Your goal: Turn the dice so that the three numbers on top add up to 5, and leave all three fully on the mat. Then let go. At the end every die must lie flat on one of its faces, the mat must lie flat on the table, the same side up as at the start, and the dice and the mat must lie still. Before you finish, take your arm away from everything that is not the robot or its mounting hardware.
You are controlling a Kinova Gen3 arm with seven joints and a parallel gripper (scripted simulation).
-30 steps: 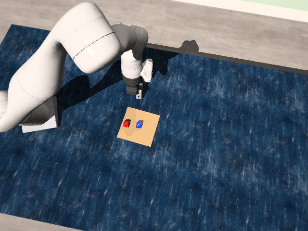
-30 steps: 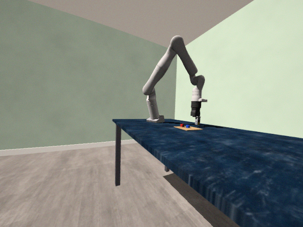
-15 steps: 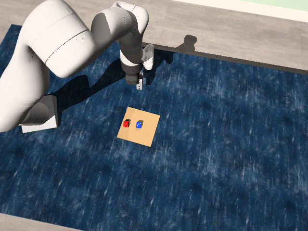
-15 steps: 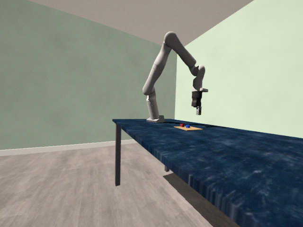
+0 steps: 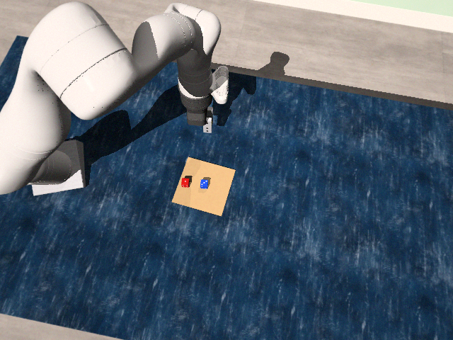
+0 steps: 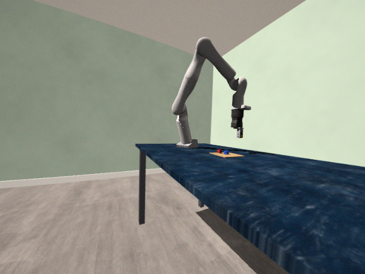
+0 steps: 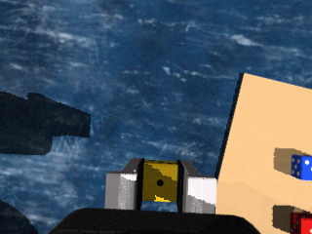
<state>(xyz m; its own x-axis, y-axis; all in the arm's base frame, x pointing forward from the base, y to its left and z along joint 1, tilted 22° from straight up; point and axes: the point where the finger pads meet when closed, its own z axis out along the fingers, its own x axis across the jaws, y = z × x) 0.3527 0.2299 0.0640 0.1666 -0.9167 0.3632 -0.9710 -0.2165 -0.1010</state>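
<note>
My hand is 20 mm short of the blue die, 130 mm to the left of it and 100 mm above it. Also, from my hand: red die: 30 mm behind, 140 mm to the right, 100 mm below; tan mat: 20 mm ahead, 130 mm to the right, 120 mm below; yellow die: 10 mm below.
</note>
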